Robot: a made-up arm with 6 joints. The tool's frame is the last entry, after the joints. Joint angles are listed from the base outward. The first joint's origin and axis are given. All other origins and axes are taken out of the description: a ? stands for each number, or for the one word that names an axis. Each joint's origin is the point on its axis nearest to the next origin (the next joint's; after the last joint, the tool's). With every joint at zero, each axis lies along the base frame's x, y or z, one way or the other. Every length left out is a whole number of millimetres.
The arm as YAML. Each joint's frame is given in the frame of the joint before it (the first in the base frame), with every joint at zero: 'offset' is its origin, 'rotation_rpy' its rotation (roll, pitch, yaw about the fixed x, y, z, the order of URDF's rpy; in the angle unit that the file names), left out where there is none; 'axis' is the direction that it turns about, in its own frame. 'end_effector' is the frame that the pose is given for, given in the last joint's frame.
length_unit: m
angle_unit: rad
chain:
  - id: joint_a
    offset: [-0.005, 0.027, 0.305]
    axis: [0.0, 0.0, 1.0]
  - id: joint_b
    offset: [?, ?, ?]
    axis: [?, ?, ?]
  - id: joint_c
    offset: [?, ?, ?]
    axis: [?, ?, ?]
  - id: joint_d
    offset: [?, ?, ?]
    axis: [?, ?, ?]
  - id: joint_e
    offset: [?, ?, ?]
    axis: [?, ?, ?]
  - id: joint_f
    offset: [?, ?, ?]
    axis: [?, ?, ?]
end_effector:
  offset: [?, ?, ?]
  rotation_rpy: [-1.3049, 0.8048, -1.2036]
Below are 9 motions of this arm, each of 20 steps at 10 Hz.
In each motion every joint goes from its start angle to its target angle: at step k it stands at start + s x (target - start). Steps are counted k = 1, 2, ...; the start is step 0. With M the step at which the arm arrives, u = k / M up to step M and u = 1 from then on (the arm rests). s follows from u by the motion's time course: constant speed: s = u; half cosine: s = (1 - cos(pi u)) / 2; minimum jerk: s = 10 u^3 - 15 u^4 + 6 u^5.
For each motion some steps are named. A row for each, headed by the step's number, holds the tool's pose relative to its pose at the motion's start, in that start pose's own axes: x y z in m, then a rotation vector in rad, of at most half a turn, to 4 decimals.
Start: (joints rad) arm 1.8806 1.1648 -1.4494 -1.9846 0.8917 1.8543
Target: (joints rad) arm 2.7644 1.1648 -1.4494 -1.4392 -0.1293 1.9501
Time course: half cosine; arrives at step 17
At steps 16, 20:
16: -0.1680 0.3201 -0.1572 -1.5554 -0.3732 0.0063
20: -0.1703 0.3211 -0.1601 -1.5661 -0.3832 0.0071

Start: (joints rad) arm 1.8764 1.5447 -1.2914 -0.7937 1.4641 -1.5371
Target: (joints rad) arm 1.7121 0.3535 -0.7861 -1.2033 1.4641 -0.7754
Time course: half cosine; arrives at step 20
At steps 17, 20:
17: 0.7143 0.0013 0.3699 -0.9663 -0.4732 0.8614
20: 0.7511 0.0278 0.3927 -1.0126 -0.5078 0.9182

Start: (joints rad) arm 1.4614 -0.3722 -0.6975 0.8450 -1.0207 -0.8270
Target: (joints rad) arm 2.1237 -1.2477 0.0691 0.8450 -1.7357 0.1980
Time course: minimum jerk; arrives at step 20
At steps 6, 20:
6: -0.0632 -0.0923 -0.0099 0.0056 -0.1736 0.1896
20: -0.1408 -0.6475 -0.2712 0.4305 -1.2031 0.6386

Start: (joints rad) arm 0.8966 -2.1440 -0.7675 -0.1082 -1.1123 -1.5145
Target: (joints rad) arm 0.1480 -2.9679 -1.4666 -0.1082 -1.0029 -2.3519
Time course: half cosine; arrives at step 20
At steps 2, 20:
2: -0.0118 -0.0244 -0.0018 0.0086 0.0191 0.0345
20: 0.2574 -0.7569 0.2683 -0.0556 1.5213 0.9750

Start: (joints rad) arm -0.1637 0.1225 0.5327 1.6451 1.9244 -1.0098
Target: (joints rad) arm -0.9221 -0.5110 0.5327 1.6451 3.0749 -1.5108
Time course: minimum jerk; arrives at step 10
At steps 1, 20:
1: -0.0024 0.0041 -0.0011 -0.0007 0.0120 -0.0016
20: -0.4068 0.1954 0.0147 -0.7352 1.0178 -0.3384

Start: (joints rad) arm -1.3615 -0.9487 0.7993 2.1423 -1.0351 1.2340
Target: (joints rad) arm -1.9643 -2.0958 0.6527 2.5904 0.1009 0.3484
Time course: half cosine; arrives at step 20
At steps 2, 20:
2: 0.0215 0.0148 0.0139 -0.0091 0.0245 0.0425
20: 0.6127 1.1195 -0.2390 -0.8820 1.6631 1.4801

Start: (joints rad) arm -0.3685 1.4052 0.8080 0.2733 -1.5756 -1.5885
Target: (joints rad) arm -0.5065 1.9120 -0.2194 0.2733 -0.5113 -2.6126
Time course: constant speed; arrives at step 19
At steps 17, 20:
17: -0.0365 0.1225 0.1365 0.6317 0.4377 -0.6269
20: -0.0261 0.1326 0.1487 0.7269 0.4622 -0.6949

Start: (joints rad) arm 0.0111 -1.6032 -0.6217 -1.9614 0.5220 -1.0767
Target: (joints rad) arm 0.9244 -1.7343 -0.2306 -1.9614 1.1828 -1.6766
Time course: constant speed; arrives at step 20
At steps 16, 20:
16: -0.4759 0.4011 0.3352 0.3308 0.8651 -1.1372
20: -0.5140 0.5257 0.4542 0.4040 1.0314 -1.4580

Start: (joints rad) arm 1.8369 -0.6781 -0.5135 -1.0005 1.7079 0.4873
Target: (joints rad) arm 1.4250 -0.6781 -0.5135 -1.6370 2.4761 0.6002
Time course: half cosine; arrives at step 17
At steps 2, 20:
2: 0.0074 0.0055 0.0032 0.0068 -0.0005 0.0305
20: 0.2208 0.1797 0.1608 -0.0458 -0.3355 0.8401

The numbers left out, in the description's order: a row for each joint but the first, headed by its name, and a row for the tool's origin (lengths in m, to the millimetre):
joint_b: xyz 0.013 0.063 0.0, axis 0.0 1.0 0.0
joint_c: xyz 0.016 0.0 0.56, axis 0.0 1.0 0.0
joint_d: xyz -0.025 0.0 0.394, axis 0.0 0.0 1.0
joint_e: xyz -0.026 -0.013 0.0, axis 0.0 1.0 0.0
joint_f: xyz 0.01 0.0 0.148, axis 0.0 0.0 1.0
tool: xyz 0.0 -0.003 0.0

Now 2 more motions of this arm.
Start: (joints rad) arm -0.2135 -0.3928 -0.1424 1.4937 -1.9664 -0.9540
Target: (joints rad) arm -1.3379 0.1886 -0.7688 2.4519 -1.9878 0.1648
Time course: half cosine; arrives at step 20
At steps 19, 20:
19: 0.2838 -0.2149 0.1469 -1.0358 -0.2773 -0.0427
20: 0.2833 -0.2167 0.1480 -1.0409 -0.2779 -0.0423

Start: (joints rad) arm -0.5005 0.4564 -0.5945 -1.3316 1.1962 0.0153
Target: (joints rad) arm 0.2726 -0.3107 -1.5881 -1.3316 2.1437 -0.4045
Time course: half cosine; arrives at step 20
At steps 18, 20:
18: 0.5237 -0.4250 0.3043 -1.7170 -0.3840 -0.3526
20: 0.5284 -0.4257 0.3197 -1.7582 -0.4005 -0.3727

